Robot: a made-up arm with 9 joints. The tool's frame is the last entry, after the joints.
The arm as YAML. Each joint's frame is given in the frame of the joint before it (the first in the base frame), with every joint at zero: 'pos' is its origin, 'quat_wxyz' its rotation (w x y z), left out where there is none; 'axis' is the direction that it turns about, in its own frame. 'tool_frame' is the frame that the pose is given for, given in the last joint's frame.
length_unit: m
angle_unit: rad
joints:
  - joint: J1
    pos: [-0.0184, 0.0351, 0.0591]
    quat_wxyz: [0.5, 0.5, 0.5, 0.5]
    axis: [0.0, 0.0, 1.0]
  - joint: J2
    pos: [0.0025, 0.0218, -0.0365]
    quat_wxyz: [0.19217, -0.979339, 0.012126, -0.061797]
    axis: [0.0, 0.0, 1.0]
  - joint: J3
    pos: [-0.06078, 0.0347, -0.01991]
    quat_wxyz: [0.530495, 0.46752, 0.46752, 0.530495]
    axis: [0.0, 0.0, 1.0]
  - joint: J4
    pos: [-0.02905, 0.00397, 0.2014]
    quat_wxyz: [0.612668, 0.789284, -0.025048, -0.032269]
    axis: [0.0, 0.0, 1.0]
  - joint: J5
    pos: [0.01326, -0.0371, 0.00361]
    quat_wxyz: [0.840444, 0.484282, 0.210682, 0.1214]
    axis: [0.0, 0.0, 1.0]
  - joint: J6
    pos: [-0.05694, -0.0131, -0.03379]
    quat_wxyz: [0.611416, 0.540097, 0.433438, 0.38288]
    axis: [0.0, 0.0, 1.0]
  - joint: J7
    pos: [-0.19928, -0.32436, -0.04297]
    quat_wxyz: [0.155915, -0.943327, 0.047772, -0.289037]
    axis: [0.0, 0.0, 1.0]
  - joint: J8
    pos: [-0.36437, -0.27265, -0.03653]
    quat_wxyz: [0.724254, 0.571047, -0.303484, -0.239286]
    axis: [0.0, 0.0, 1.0]
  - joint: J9
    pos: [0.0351, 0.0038, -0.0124]
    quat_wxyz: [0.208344, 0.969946, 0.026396, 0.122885]
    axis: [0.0, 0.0, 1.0]
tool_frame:
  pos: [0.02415, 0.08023, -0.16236]
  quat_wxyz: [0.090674, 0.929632, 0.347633, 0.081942]
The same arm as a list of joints. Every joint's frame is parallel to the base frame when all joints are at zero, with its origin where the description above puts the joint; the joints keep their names.
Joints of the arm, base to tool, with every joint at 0 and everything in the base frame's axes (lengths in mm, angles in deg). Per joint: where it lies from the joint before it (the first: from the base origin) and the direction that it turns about. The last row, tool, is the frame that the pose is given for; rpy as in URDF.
J1: axis 1 0 0 xyz -18.4 35.1 59.1
J2: axis -0.918503 0.1257 0.374901 xyz -36.5 2.5 21.8
J3: axis 0 1 0 xyz -1.9 -62.8 -36.7
J4: axis 0.924773 -0.247193 -0.289292 xyz 7.3 201.4 28.4
J5: axis 0.090598 -0.857885 -0.505791 xyz -9.2 -37.1 -10.2
J6: axis -0.667434 0.287015 -0.687135 xyz 7.3 0.6 67.1
J7: axis 0.978928 -0.163605 0.122203 xyz -179.9 153.5 301.4
J8: axis 0 -1 0 xyz -115.9 -439.7 40.8
J9: axis -0.308494 0.882984 -0.353794 xyz 13.8 12.4 -32.5
tool: xyz -10.8 -181.8 14.6 rpy -68.30 60.98 -131.73

